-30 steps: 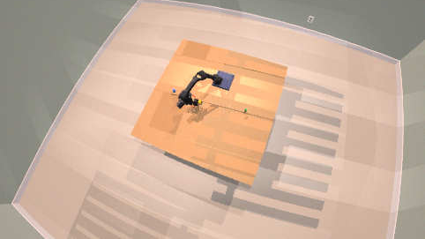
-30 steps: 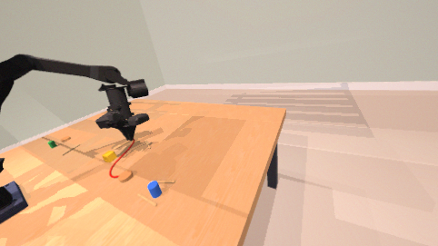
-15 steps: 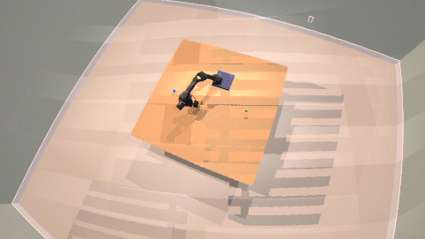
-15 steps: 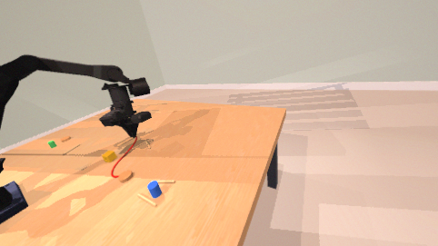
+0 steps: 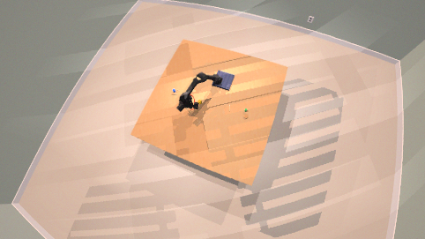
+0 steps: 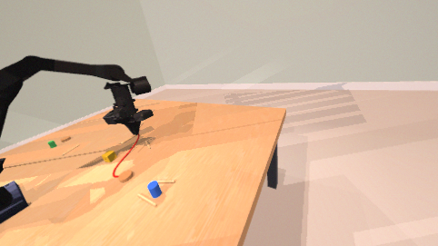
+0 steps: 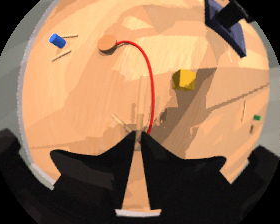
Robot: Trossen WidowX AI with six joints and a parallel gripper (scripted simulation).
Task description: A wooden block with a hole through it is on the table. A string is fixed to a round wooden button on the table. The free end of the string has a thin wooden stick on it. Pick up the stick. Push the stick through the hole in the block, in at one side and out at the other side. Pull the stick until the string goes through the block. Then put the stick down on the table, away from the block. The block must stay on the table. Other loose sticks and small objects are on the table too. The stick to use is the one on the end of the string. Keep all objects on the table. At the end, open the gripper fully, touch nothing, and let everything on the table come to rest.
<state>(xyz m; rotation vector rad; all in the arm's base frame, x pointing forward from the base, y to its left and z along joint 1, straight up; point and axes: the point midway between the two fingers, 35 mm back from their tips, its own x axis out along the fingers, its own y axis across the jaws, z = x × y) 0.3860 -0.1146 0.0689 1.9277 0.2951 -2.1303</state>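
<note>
The yellow wooden block is 100 mm behind my gripper tip, 40 mm to the left of it and 40 mm below it. The rest, counted from my gripper tip: blue cylinder 110 mm behind, 270 mm to the right, 40 mm below; then green piece 210 mm behind, 490 mm to the left, 40 mm below; then round wooden button 120 mm behind, 120 mm to the right, 50 mm below.
</note>
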